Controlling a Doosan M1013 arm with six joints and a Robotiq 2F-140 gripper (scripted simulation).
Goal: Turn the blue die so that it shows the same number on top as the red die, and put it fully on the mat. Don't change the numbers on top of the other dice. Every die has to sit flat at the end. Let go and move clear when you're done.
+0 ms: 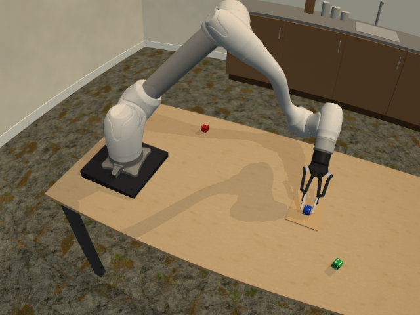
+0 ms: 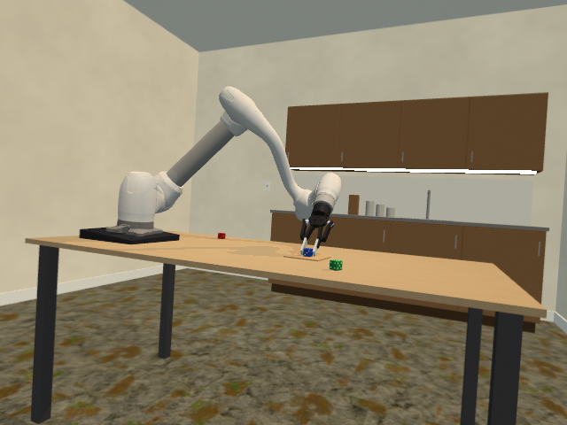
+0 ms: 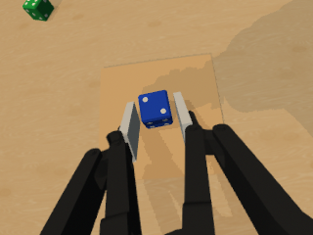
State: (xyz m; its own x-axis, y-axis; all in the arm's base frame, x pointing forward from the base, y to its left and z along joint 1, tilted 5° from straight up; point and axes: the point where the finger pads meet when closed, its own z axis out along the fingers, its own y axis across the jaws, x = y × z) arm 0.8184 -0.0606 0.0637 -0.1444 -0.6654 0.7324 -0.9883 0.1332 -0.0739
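Right now my hand is 2 cm to the left of the blue die and 2 cm above it. The rest, counted from my hand: green die (13 cm ahead, 25 cm to the right, 2 cm below); red die (54 cm behind, 41 cm to the left, 2 cm below); mat (2 cm to the right, 4 cm below).
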